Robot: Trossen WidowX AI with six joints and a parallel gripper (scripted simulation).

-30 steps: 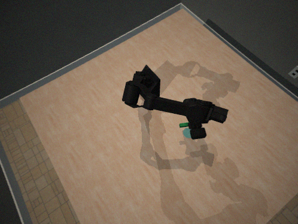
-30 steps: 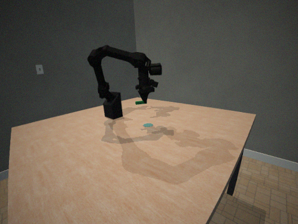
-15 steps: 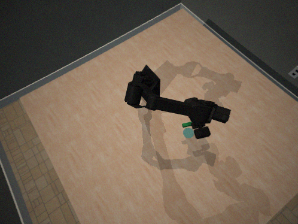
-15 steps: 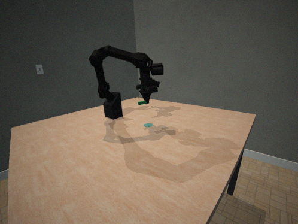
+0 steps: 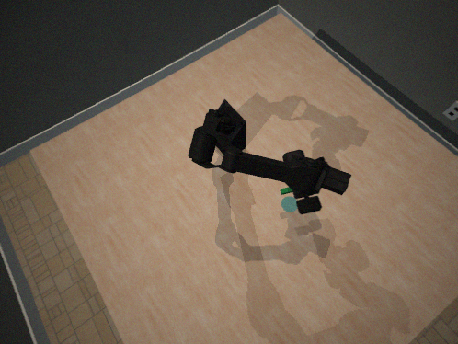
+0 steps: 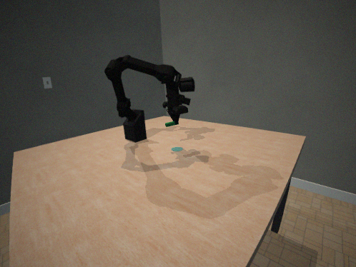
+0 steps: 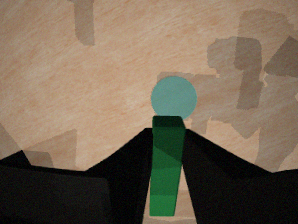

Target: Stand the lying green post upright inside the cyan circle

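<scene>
My gripper is now 170 mm above the cyan circle and 10 mm to the left of it. The rest, counted from my hand: green post 30 mm below, 20 mm to the right, 10 mm behind.
</scene>
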